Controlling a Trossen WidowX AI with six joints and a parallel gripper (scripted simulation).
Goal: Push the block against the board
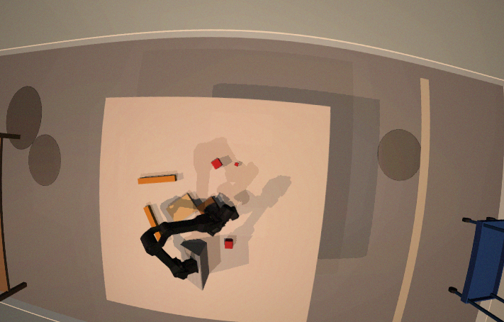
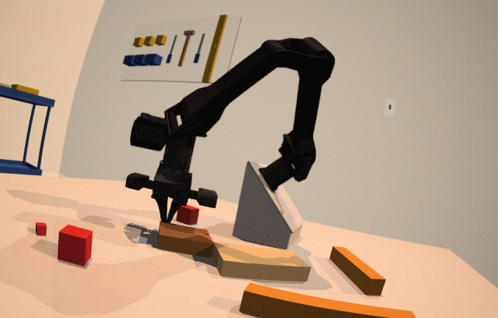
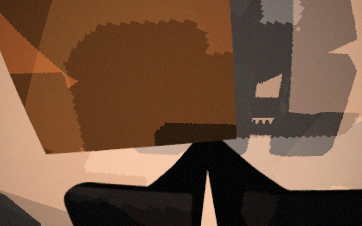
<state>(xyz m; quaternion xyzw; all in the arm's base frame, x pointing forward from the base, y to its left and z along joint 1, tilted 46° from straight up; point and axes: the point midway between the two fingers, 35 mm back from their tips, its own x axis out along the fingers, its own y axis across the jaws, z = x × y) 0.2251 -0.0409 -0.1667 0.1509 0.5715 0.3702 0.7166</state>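
The square block is 6 cm to the left of my gripper tip, 4 cm ahead of it and 1 cm above it. Also, from my gripper tip: tiny red cube: 26 cm ahead, 10 cm to the right.
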